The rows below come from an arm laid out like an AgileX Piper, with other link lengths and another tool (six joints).
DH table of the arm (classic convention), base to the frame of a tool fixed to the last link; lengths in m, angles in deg. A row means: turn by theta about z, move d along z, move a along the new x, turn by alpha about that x. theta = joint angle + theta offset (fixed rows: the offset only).
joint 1: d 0.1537, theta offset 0, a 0, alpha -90
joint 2: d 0, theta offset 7.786, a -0.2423, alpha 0
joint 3: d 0, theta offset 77.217, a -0.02, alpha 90
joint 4: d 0.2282, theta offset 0, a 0, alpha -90
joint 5: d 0, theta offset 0, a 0, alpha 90
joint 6: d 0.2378, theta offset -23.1, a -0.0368, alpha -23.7
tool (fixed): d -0.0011, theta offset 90, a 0, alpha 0
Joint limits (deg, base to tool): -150..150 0..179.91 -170..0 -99.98..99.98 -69.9..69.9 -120..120
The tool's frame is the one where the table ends.
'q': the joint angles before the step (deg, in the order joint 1, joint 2, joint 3, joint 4, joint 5, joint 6). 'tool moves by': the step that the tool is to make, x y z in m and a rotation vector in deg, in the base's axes. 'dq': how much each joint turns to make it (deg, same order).
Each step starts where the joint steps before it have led.
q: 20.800 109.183 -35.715 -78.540 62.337 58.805
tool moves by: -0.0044 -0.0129 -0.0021 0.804 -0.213 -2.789
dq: -2.875 0.008 0.001 -0.006 -0.753 0.378
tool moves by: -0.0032 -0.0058 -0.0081 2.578 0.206 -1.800
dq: -2.598 -0.003 0.007 0.184 -2.701 0.003
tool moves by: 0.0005 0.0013 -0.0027 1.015 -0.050 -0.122
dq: -0.333 -0.005 -0.120 0.168 -0.994 -0.016
